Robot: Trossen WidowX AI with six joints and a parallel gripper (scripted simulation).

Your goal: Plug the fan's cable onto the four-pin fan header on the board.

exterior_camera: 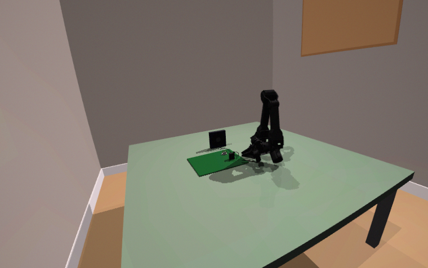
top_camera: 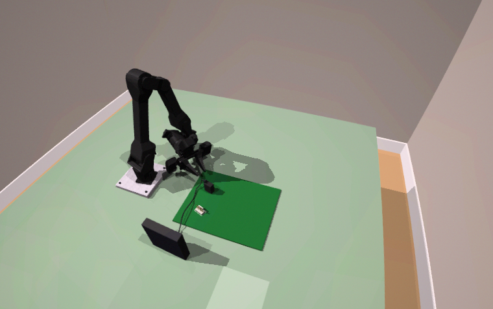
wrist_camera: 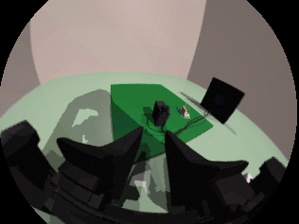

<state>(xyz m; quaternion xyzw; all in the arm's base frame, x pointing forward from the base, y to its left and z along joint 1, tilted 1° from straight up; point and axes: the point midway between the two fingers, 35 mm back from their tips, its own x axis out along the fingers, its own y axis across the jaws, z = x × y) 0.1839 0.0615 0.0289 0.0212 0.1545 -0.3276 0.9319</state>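
Right now the dark plug is 40 mm ahead of my gripper tip, 40 mm to the right of it and 20 mm below it. Round my gripper tip: black fan (10 mm behind, 270 mm to the right, 20 mm above); then green board (120 mm ahead, 90 mm to the right, 50 mm below).
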